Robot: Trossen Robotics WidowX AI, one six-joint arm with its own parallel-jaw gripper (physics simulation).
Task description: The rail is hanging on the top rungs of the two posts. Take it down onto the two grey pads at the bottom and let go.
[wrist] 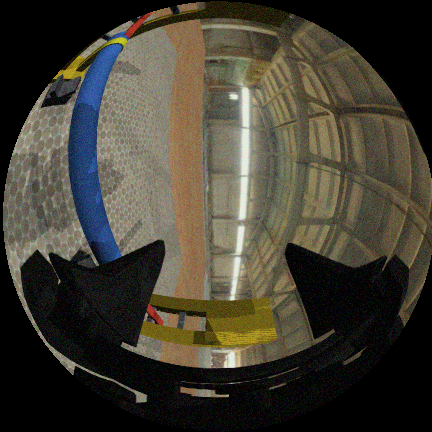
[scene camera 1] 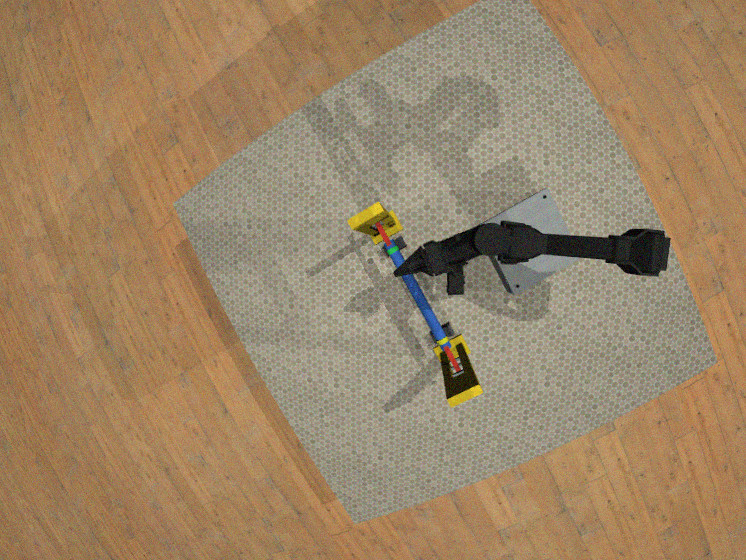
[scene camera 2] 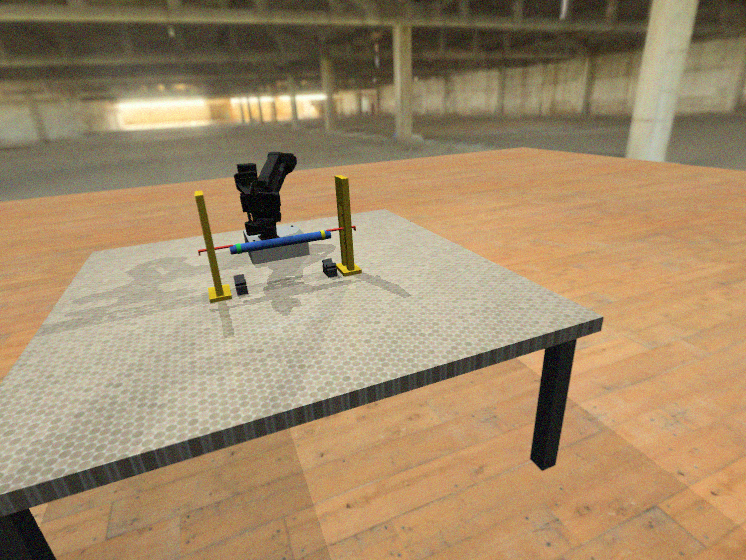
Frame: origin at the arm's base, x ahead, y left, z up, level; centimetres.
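Where they show: gripper, fingertip midpoint: [wrist: 227, 249] [scene camera 1: 397, 273] [scene camera 2: 251, 211]; arm's base at its link origin: [scene camera 2: 269, 237].
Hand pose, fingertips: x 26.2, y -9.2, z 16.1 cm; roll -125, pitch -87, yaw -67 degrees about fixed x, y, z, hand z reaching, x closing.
Observation:
Each offset is from my fingertips to the centre of the thing. Level surfaces: height alone.
The blue rail @(dz -10.5, dx -0.2, dy +7.4 cm) [scene camera 1: 421, 301] [scene camera 2: 280, 242] [wrist: 82, 150] has a green band near one end, a yellow band near the other and thin red end rods. It hangs well above the table between two yellow posts @(dz -8.6, dx +1.4, dy +27.3 cm) [scene camera 1: 460, 388] [scene camera 2: 343, 210] @(dz -8.6, dx -1.8, dy -12.5 cm) [wrist: 240, 325], its rods at their rungs. Two small dark grey pads [scene camera 1: 444, 330] @(dz -21.4, dx -1.3, dy -6.3 cm) [scene camera 2: 241, 284] [wrist: 62, 89] sit at the bottom, beside the post feet. My black gripper [scene camera 1: 396, 273] [wrist: 227, 249] is open and empty. In the first scene view its tip overlaps the rail nearer the green band. In the wrist view the rail passes behind the left finger, outside the gap.
The arm's grey base plate [scene camera 1: 545, 210] [scene camera 2: 295, 251] stands behind the rail as seen in the second scene view. The posts rise higher than the rail at both ends. The tiled table @(dz -23.6 cm) [scene camera 1: 271, 180] [scene camera 2: 361, 337] has dark legs [scene camera 2: 551, 403] and stands on a wooden floor [scene camera 1: 90, 361].

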